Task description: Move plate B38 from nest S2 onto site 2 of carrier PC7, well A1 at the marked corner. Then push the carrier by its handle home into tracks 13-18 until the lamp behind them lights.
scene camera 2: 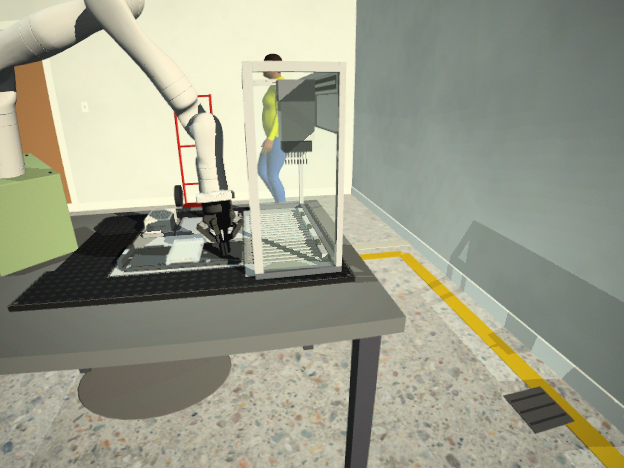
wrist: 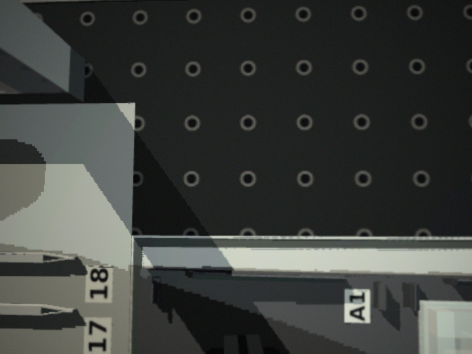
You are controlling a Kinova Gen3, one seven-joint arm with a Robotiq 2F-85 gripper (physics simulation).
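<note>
My gripper (scene camera 2: 224, 253) (wrist: 242, 345) is shut and empty, pointing down between the pale plate and the glazed enclosure. In the wrist view its dark fingertips show at the bottom edge. The pale plate (scene camera 2: 185, 250) (wrist: 447, 327) lies flat on a dark carrier (scene camera 2: 146, 257) (wrist: 310, 320), left of the gripper in the scene view. In the wrist view, a corner of the plate shows right of the label A1 (wrist: 357, 306); its own label is not readable. Track labels 18 (wrist: 99, 284) and 17 (wrist: 98, 336) stand at the left. The carrier's handle and the lamp cannot be made out.
The glazed enclosure's white frame (scene camera 2: 250, 176) stands right of the gripper, over the slotted track deck (scene camera 2: 284, 229). A grey pipetting head (scene camera 2: 296, 113) hangs inside it. A grey block (scene camera 2: 161, 220) stands behind the plate. A perforated black mat (scene camera 2: 100, 289) (wrist: 275, 95) lies around the equipment. A person (scene camera 2: 270, 108) stands behind the enclosure.
</note>
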